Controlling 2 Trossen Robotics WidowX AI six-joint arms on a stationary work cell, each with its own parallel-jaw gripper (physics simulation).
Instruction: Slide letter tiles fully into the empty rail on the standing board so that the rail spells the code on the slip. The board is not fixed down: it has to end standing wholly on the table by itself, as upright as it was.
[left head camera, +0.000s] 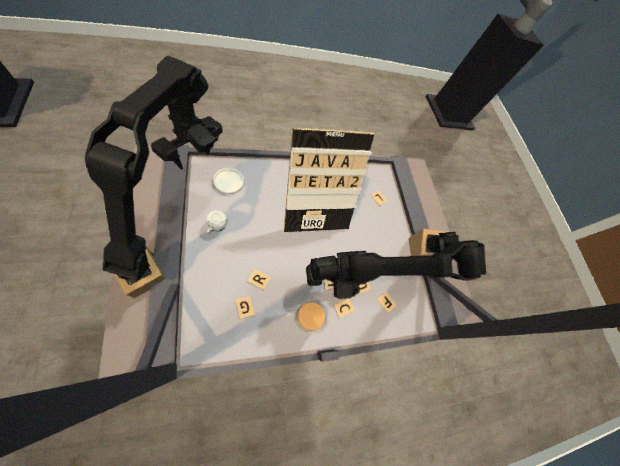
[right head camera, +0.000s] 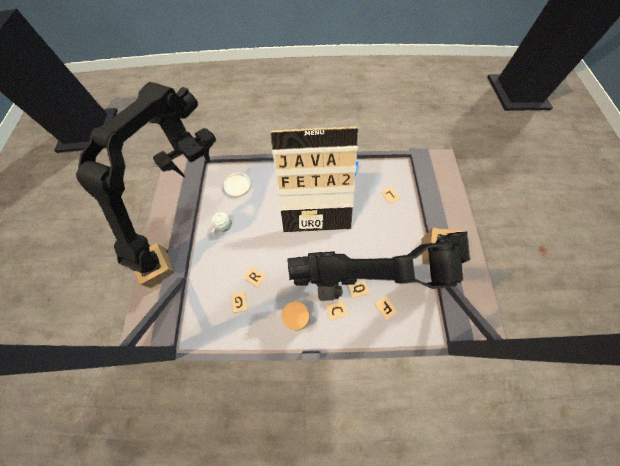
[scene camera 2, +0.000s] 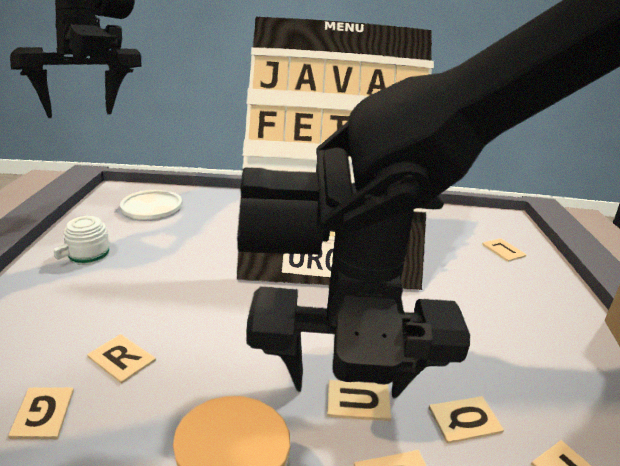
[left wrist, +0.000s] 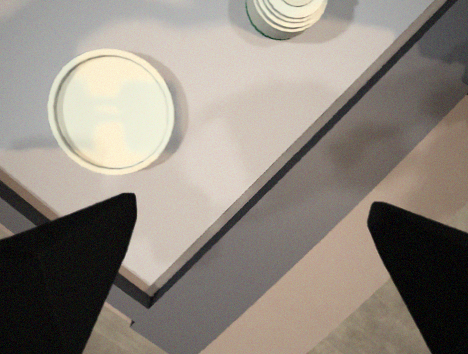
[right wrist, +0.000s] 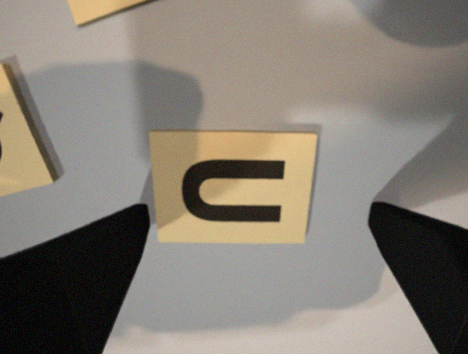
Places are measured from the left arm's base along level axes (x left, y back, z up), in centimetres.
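Pixels of known places: left gripper, fingertip midpoint: (left head camera: 194, 161) (right head camera: 196, 169) (scene camera 2: 80, 116) (left wrist: 255, 209); right gripper, fingertip midpoint: (left head camera: 328, 279) (scene camera 2: 346, 391) (right wrist: 260, 214); left arm's base, origin of the base link: (left head camera: 135, 269) (right head camera: 148, 263); right arm's base, origin of the base link: (left head camera: 434, 243).
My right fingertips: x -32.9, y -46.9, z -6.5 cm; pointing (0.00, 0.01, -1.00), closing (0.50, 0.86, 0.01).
For each thing: its middle in the pictures, then the offset to it from my right fingertips. "spot": a spot on its surface instead.
- menu board, surface spot: (scene camera 2: 248, 270) spot: dy +1.5, dx +21.8, dz +1.6 cm
- slip, body centre: (scene camera 2: 315, 252) (right head camera: 310, 221) (left head camera: 313, 221) dy -6.5, dx +18.9, dz +4.1 cm
- U tile, body centre: (right wrist: 232, 189) (scene camera 2: 358, 400) (left head camera: 332, 282) dy -0.4, dx -1.5, dz +0.2 cm
- Q tile, body centre: (scene camera 2: 465, 419) (right head camera: 358, 288) (left head camera: 361, 285) dy -8.1, dx -8.2, dz +0.2 cm
- R tile, body centre: (scene camera 2: 121, 357) (left head camera: 259, 279) (right head camera: 254, 276) dy +19.1, dx +13.0, dz +0.2 cm
- G, body centre: (scene camera 2: 42, 412) (left head camera: 245, 307) (right head camera: 239, 302) dy +27.3, dx +8.1, dz +0.2 cm
- C, body centre: (right head camera: 336, 310) (left head camera: 344, 307) dy +1.7, dx -10.3, dz +0.2 cm
- F, body centre: (right head camera: 386, 307) (left head camera: 386, 302) dy -12.1, dx -17.9, dz +0.2 cm
- L, body centre: (scene camera 2: 504, 249) (right head camera: 390, 195) (left head camera: 379, 198) dy -38.8, dx +14.2, dz +0.2 cm
- orange round thing, body centre: (left head camera: 309, 317) (right head camera: 296, 316) dy +13.6, dx -5.7, dz +3.4 cm
- plate, body centre: (left wrist: 113, 114) (scene camera 2: 151, 204) (left head camera: 228, 181) (right head camera: 237, 184) dy +8.8, dx +49.0, dz +0.6 cm
- upturned cup, body centre: (scene camera 2: 80, 241) (left head camera: 215, 222) (right head camera: 219, 223) dy +21.2, dx +36.0, dz +2.6 cm
The menu board (left head camera: 292, 220) (right head camera: 290, 220) (scene camera 2: 248, 270) stands upright, with JAVA and FETA2 above its empty lowest rail (left head camera: 320, 201) (right head camera: 315, 201). The slip (left head camera: 313, 223) (right head camera: 310, 223) on it reads URQ. The U tile (scene camera 2: 358, 411) (right wrist: 235, 232) lies flat below my open right gripper (scene camera 2: 347, 393) (right wrist: 260, 214), between the fingertips as the right wrist view shows it. The Q tile (right head camera: 358, 289) (scene camera 2: 491, 423) lies flat beside it, and the R tile (left head camera: 258, 279) (right head camera: 254, 276) (scene camera 2: 121, 358) lies to the left. My left gripper (left head camera: 194, 159) (right head camera: 195, 167) (scene camera 2: 79, 115) (left wrist: 255, 209) is open, raised near the table's back left corner.
G (left head camera: 245, 307), C (left head camera: 343, 307), F (left head camera: 386, 302) and L (left head camera: 378, 198) tiles lie flat. An orange round thing (left head camera: 311, 316) (right head camera: 295, 316) (scene camera 2: 231, 435) stands near the front. A plate (scene camera 2: 150, 204) (left wrist: 111, 112) and an upturned cup (scene camera 2: 86, 240) are at the left.
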